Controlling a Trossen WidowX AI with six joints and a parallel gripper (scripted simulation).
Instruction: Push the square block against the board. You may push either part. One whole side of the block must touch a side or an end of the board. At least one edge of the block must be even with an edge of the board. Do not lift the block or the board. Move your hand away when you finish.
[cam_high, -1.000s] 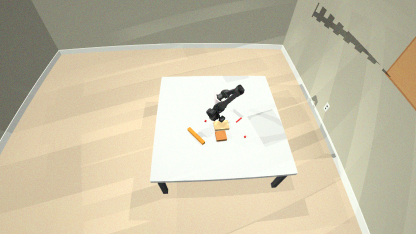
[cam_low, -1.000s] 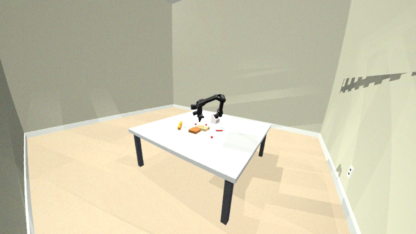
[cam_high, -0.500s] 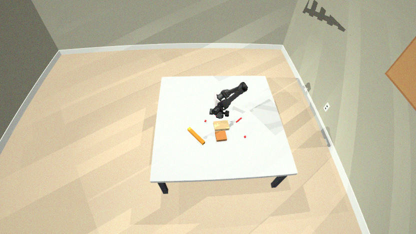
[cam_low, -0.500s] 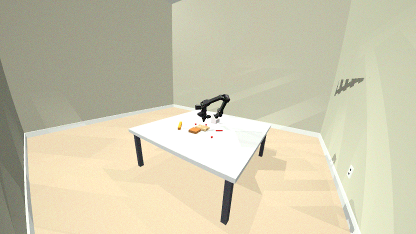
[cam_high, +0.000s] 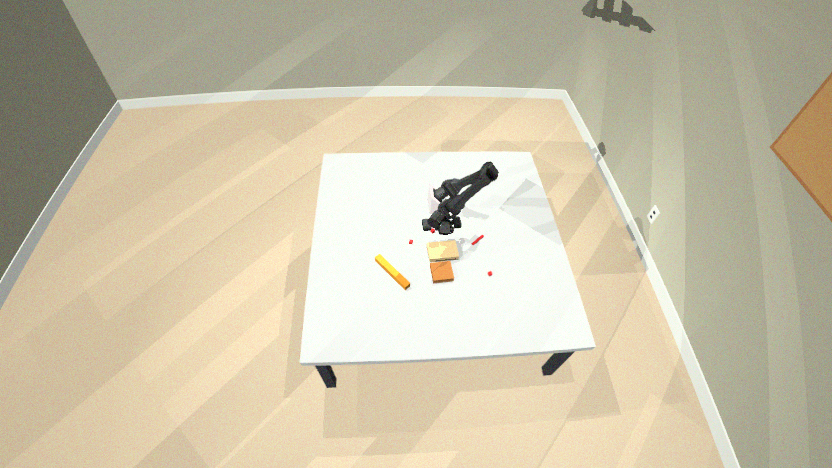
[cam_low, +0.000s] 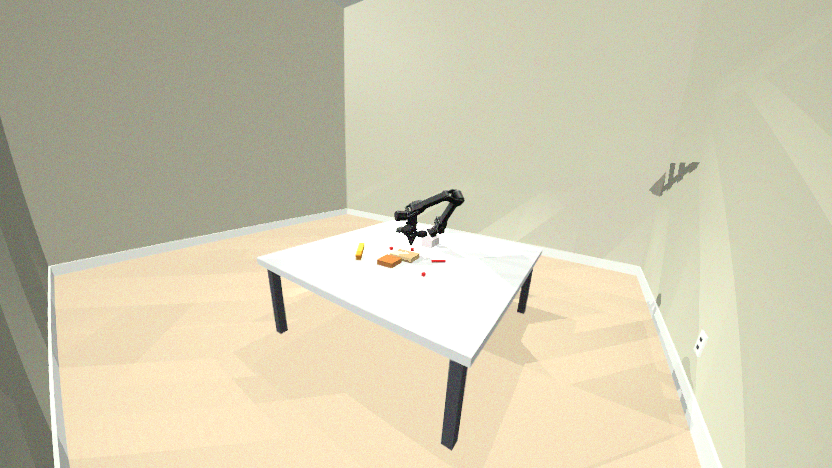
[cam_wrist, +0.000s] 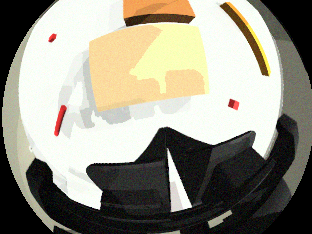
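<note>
Right now the cream block is 70 mm ahead of my gripper tip, 40 mm below it and 10 mm to the left of it. Round my gripper tip: short red stick 200 mm to the left, 50 mm below; then long orange board 240 mm to the right, 190 mm ahead, 40 mm below; then orange square block 200 mm ahead, 40 mm below.
</note>
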